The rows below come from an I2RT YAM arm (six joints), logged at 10 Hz.
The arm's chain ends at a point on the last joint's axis. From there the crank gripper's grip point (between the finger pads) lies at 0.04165 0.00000 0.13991 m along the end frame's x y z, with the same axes.
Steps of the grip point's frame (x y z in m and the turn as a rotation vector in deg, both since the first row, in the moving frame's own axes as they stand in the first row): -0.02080 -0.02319 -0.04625 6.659 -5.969 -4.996; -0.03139 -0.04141 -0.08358 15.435 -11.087 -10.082; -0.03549 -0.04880 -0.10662 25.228 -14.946 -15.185; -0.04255 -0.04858 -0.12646 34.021 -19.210 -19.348; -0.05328 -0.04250 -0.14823 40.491 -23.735 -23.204; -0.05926 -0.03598 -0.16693 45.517 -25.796 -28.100; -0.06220 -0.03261 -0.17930 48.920 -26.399 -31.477; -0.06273 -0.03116 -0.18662 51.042 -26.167 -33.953; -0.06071 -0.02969 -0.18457 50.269 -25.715 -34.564; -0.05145 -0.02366 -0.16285 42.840 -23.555 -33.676; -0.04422 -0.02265 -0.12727 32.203 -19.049 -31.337; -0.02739 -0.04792 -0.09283 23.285 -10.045 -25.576
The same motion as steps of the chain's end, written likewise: -0.00521 -0.00379 -0.04866 6.659 -5.969 -4.996; -0.00026 0.00128 -0.08287 15.435 -11.087 -10.082; 0.00976 0.01751 -0.09671 25.228 -14.946 -15.185; 0.01782 0.03586 -0.10415 34.021 -19.210 -19.348; 0.02212 0.05254 -0.11386 40.491 -23.735 -23.204; 0.02638 0.06596 -0.12180 45.517 -25.796 -28.100; 0.02891 0.07345 -0.12665 48.920 -26.399 -31.477; 0.03105 0.07735 -0.12927 51.042 -26.167 -33.953; 0.03262 0.07781 -0.12881 50.269 -25.715 -34.564; 0.03419 0.07395 -0.12217 42.840 -23.555 -33.676; 0.02513 0.05863 -0.10541 32.203 -19.049 -31.337; 0.01247 0.01880 -0.08275 23.285 -10.045 -25.576
